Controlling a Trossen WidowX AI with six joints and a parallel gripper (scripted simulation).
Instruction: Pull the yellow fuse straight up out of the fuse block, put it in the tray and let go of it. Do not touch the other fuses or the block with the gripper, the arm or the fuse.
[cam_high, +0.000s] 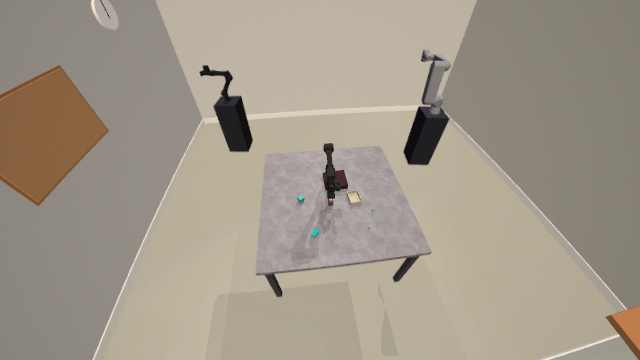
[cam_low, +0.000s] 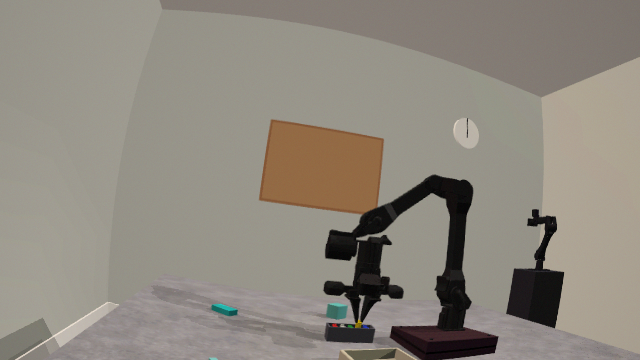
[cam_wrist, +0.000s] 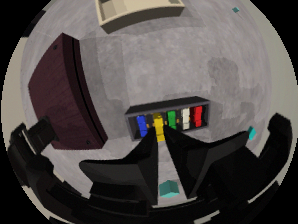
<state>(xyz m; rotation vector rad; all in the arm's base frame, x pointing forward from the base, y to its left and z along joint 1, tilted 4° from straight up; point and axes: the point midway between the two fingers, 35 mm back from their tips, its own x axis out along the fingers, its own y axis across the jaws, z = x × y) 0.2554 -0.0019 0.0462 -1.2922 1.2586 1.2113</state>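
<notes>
My gripper tip is now 1 cm past the beige tray, 21 cm to the right of it and 5 cm above it. Also, from my gripper tip: flat teal bar 35 cm ahead, 12 cm to the right, 4 cm below; then teal cube 2 cm ahead, 26 cm to the right, 3 cm below; then yellow fuse 1 cm below.
</notes>
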